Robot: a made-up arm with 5 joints.
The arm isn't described. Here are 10 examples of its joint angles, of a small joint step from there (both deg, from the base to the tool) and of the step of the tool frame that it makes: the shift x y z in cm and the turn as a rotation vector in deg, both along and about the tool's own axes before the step.
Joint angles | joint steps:
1: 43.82 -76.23 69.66 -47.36 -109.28 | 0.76 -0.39 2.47 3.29 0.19
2: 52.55 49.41 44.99 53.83 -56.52 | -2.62 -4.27 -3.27 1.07 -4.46
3: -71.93 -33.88 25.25 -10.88 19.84 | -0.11 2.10 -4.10 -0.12 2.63
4: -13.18 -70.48 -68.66 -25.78 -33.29 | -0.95 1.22 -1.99 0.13 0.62
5: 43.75 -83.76 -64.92 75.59 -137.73 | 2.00 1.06 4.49 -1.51 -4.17
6: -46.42 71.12 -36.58 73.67 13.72 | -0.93 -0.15 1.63 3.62 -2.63
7: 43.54 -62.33 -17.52 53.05 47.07 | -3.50 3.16 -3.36 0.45 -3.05
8: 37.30 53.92 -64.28 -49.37 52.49 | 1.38 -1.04 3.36 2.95 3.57
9: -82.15 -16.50 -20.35 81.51 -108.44 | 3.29 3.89 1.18 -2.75 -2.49
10: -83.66 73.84 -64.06 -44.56 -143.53 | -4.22 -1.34 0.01 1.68 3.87
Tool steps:
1: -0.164 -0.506 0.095 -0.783 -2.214 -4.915
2: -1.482 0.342 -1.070 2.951 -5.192 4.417
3: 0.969 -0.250 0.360 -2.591 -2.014 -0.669
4: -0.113 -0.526 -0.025 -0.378 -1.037 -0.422
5: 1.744 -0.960 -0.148 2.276 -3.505 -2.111
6: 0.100 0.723 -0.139 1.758 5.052 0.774
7: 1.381 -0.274 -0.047 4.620 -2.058 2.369
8: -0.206 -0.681 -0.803 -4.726 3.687 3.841
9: 2.240 1.076 0.928 4.849 -2.941 -1.412
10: 0.511 -2.007 -2.129 -1.472 1.884 -2.939
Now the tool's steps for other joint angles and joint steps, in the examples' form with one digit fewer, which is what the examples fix.
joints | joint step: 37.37 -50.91 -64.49 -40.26 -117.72 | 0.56 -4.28 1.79 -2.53 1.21
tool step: 0.85 1.63 -1.10 -1.42 2.75 4.23
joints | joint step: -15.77 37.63 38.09 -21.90 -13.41 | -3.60 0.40 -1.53 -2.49 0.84
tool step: 0.31 1.59 -0.03 -3.68 -3.03 2.97
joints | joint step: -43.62 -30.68 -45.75 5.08 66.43 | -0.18 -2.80 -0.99 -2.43 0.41
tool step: -0.65 -1.78 0.77 -0.24 -2.51 -5.69
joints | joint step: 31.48 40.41 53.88 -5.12 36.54 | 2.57 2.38 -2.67 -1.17 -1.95
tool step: 0.84 -0.89 -0.19 4.52 -1.15 -0.91
